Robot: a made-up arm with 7 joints.
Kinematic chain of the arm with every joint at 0, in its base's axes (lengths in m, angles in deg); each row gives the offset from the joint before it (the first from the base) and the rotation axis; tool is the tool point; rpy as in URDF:
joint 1: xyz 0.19 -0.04 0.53 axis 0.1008 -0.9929 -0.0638
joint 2: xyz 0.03 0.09 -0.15 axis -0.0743 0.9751 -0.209
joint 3: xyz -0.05 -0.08 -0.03 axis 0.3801 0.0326 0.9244
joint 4: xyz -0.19 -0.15 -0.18 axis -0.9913 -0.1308 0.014
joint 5: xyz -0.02 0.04 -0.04 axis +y
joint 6: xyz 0.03 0 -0.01 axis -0.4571 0.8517 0.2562
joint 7: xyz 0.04 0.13 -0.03 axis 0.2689 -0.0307 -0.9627
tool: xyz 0.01 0 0.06 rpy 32.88 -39.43 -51.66
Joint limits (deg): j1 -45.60..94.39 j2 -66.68..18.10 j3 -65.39..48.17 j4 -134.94..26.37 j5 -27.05..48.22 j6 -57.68..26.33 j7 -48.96..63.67
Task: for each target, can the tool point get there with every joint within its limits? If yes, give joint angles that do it. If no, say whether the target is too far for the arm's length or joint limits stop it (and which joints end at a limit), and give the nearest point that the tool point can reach.
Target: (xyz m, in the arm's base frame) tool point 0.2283 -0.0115 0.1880
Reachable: yes | joints 8.80 -48.01 -44.88 -74.49 39.45 -13.81 42.76
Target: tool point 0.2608 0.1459 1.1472
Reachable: no: joint limits stop it (at a limit: joint 1, joint 2, joint 3, joint 5, joint 7) | nearest point 0.5578 0.0645 0.8212 | short by 0.448 m
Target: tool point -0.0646 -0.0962 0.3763
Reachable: yes | joints -35.00 -9.48 -1.70 -62.22 12.13 -2.22 33.34
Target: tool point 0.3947 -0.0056 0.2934
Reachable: yes | joints 67.22 -10.52 -26.78 -50.80 -6.84 -6.92 40.16
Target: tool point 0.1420 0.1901 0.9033
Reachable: no: joint limits stop it (at a limit: joint 1, joint 2, joint 3, joint 4, joint 5, joint 6, joint 7) | nearest point -0.0139 0.0361 0.6826 | short by 0.311 m
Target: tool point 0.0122 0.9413 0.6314
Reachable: no: too far | nearest point -0.0296 0.1012 0.5180 | short by 0.849 m
